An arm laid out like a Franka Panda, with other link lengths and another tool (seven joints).
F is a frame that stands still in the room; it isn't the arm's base.
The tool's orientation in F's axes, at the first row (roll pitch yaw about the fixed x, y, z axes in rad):
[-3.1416, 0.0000, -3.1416]
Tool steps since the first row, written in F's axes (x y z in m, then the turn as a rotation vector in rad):
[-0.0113, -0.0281, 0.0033, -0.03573, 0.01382, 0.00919]
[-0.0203, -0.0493, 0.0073, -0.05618, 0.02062, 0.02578]
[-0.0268, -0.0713, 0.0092, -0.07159, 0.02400, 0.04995]
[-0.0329, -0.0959, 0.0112, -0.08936, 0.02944, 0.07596]
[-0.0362, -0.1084, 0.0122, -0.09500, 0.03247, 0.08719]
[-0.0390, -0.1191, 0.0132, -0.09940, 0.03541, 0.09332]
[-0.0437, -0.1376, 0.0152, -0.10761, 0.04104, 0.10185]
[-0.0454, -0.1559, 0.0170, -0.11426, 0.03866, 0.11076]
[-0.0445, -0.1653, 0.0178, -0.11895, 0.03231, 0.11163]
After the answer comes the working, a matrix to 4 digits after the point.
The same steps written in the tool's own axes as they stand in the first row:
[0.0113, -0.0281, -0.0033, 0.03573, 0.01382, -0.00919]
[0.0203, -0.0493, -0.0073, 0.05618, 0.02062, -0.02578]
[0.0268, -0.0713, -0.0092, 0.07159, 0.02400, -0.04995]
[0.0329, -0.0959, -0.0112, 0.08936, 0.02944, -0.07596]
[0.0362, -0.1084, -0.0122, 0.09500, 0.03247, -0.08719]
[0.0390, -0.1191, -0.0132, 0.09940, 0.03541, -0.09332]
[0.0437, -0.1376, -0.0152, 0.10761, 0.04104, -0.10185]
[0.0454, -0.1559, -0.0170, 0.11426, 0.03866, -0.11076]
[0.0445, -0.1653, -0.0178, 0.11895, 0.03231, -0.11163]

The tool's axes in the first row as the columns of a matrix, in F's axes (rounded; the answer above uses it unrounded):
[-1.0000, 0.0000, 0.0000]
[0.0000, 1.0000, 0.0000]
[0.0000, 0.0000, -1.0000]

